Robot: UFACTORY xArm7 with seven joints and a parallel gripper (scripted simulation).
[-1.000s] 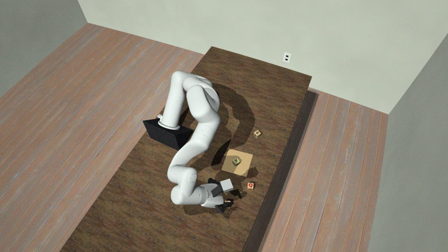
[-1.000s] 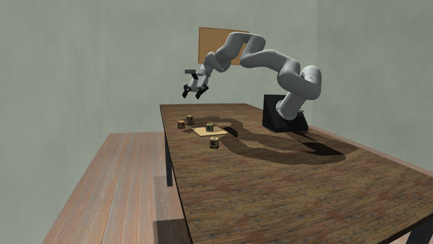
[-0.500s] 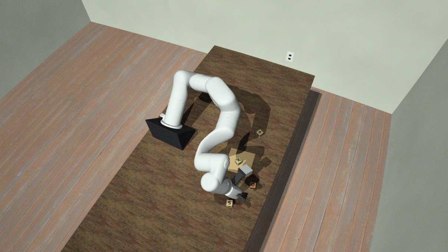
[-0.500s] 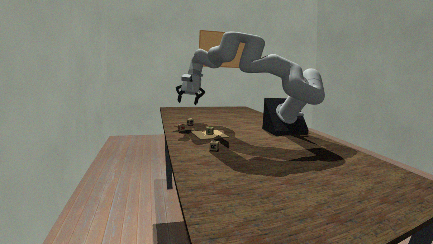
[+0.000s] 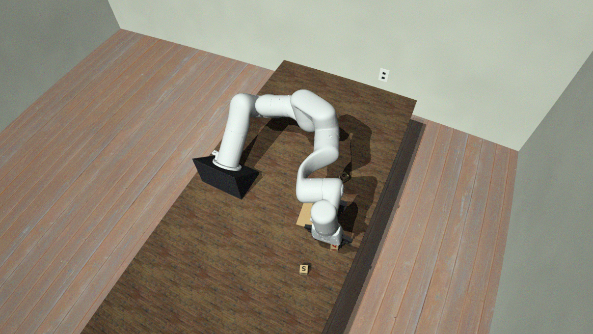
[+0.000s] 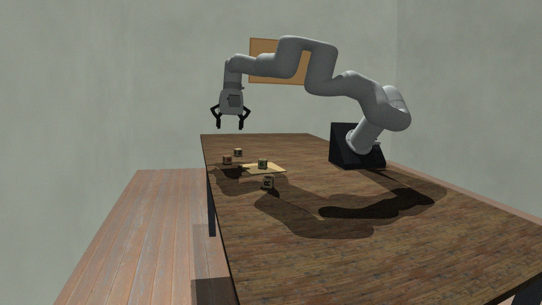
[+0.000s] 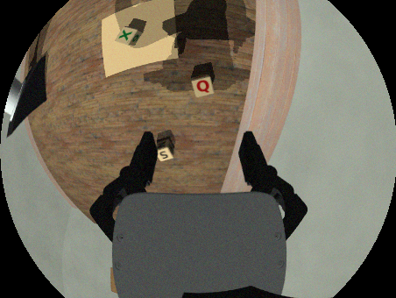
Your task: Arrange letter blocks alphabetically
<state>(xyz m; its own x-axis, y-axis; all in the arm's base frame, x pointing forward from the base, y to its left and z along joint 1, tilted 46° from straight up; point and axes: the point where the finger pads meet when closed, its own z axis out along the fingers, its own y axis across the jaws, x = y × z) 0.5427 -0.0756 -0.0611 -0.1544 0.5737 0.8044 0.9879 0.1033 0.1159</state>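
The red-marked block lies 1 cm ahead of my hand, 3 cm to the left of it and 13 cm below it. Round my hand: S block: 4 cm behind, 11 cm to the right, 13 cm below; then tan mat: 12 cm behind, 13 cm to the left, 14 cm below.
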